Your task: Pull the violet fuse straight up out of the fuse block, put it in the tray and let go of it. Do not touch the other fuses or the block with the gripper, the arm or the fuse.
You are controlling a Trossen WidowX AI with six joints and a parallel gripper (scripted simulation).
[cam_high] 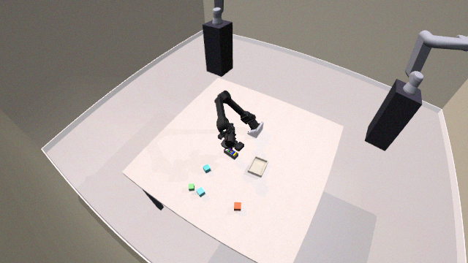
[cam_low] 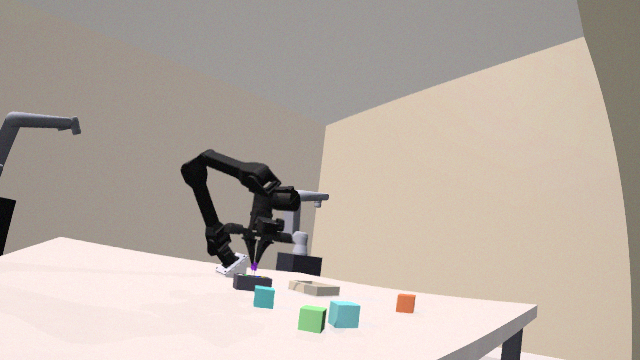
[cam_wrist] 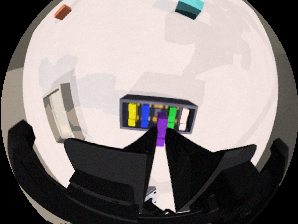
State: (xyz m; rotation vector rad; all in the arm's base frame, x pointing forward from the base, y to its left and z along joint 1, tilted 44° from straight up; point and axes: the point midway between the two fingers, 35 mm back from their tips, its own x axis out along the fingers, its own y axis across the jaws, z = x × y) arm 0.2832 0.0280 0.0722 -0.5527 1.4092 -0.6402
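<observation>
The green fuse lies 50 mm below my gripper tip and 20 mm to the right of it. Also, from my gripper tip: blue fuse: 50 mm below, 20 mm to the left; then yellow fuse: 50 mm below, 30 mm to the left; then violet fuse: 10 mm below.
</observation>
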